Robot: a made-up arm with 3 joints. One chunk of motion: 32 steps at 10 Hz.
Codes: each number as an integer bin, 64 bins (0 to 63) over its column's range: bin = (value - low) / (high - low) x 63, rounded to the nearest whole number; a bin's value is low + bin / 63 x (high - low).
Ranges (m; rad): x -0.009..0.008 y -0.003..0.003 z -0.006..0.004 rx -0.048..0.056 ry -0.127..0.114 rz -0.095..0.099
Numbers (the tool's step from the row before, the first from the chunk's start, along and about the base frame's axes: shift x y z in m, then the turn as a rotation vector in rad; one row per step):
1: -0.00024 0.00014 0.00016 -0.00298 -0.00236 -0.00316
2: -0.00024 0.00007 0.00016 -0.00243 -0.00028 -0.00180
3: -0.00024 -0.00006 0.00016 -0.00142 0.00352 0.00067
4: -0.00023 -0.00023 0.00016 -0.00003 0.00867 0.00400
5: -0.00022 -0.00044 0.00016 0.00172 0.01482 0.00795
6: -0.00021 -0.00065 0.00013 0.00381 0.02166 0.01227
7: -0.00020 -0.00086 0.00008 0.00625 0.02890 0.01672
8: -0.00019 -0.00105 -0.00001 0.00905 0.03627 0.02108
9: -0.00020 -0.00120 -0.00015 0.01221 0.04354 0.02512
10: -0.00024 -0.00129 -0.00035 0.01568 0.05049 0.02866
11: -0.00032 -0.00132 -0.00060 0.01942 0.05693 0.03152
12: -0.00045 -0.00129 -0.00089 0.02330 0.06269 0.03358
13: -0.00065 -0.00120 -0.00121 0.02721 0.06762 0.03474
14: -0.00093 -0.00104 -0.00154 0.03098 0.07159 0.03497
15: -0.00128 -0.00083 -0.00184 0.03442 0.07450 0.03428
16: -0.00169 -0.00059 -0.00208 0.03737 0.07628 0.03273
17: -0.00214 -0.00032 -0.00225 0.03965 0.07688 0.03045
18: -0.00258 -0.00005 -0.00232 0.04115 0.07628 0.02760
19: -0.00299 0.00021 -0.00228 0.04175 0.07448 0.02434
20: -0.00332 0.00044 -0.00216 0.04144 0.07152 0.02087
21: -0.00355 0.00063 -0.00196 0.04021 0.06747 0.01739
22: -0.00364 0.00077 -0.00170 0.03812 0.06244 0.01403
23: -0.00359 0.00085 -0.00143 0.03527 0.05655 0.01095
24: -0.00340 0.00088 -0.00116 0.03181 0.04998 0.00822
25: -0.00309 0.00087 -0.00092 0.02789 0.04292 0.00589
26: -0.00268 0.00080 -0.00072 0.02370 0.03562 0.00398
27: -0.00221 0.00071 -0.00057 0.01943 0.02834 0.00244
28: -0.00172 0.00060 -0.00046 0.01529 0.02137 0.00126
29: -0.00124 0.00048 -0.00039 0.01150 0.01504 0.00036
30: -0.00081 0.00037 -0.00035 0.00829 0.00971 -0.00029
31: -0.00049 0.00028 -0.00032 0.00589 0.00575 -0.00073
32: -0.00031 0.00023 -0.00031 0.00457 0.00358 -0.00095
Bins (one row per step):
1: 32 33 39 27 33 30
2: 32 32 39 28 33 30
3: 32 31 39 28 34 31
4: 33 29 39 29 35 32
5: 33 27 39 30 37 33
6: 33 25 39 31 39 35
7: 33 22 38 33 41 36
8: 33 20 38 35 43 38
9: 33 19 37 36 45 39
10: 32 18 36 39 46 40
11: 32 18 34 41 48 41
12: 32 18 32 43 50 42
13: 31 19 30 46 51 42
14: 30 21 28 48 52 42
15: 29 23 26 50 53 42
16: 27 25 25 52 53 41
17: 25 28 24 53 53 41
18: 24 31 23 54 53 40
19: 22 34 23 54 53 39
20: 21 36 24 54 52 38
21: 20 38 25 53 51 36
22: 20 40 27 52 50 35
23: 20 40 29 50 48 34
24: 21 41 30 48 46 34
25: 22 41 32 46 44 33
26: 23 40 33 43 43 32
27: 25 39 34 41 41 32
28: 27 38 35 38 39 31
29: 29 37 35 36 37 31
30: 30 35 36 34 36 31
31: 32 34 36 33 35 31
32: 32 34 36 32 34 31

